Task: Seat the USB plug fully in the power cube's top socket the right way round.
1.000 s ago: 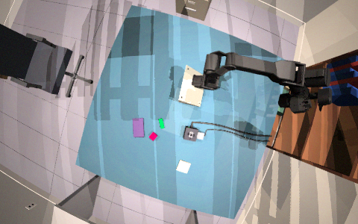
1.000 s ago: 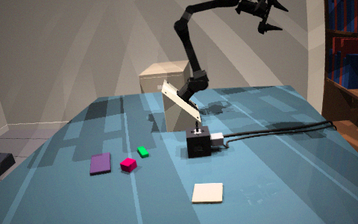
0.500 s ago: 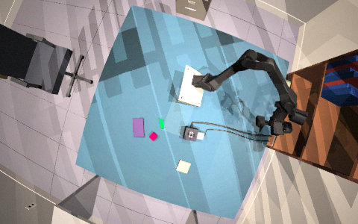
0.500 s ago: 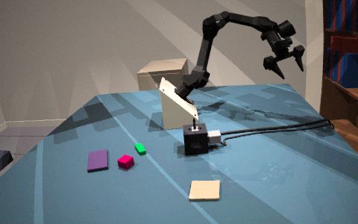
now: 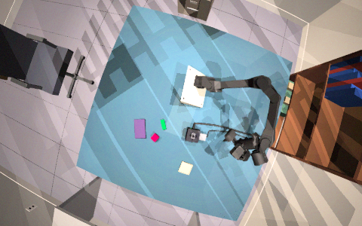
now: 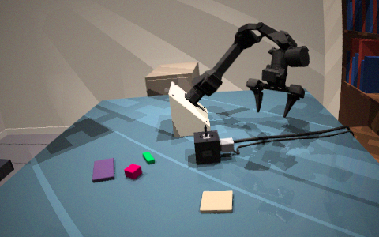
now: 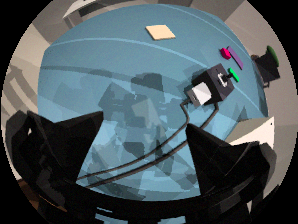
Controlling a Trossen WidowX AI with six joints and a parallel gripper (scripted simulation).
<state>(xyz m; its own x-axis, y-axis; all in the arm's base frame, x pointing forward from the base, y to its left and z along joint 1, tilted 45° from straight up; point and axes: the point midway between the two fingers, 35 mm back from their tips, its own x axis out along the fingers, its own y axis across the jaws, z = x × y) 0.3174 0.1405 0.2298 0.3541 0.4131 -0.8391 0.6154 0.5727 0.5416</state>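
The USB plug lies 10 mm behind my gripper tip, 210 mm to the right of it and 40 mm below it. The rest, counted from my gripper tip: green block (30 mm behind, 400 mm to the right, 130 mm below); cream tile (220 mm ahead, 190 mm to the right, 130 mm below); socket (10 mm behind, 210 mm to the right, 60 mm below).
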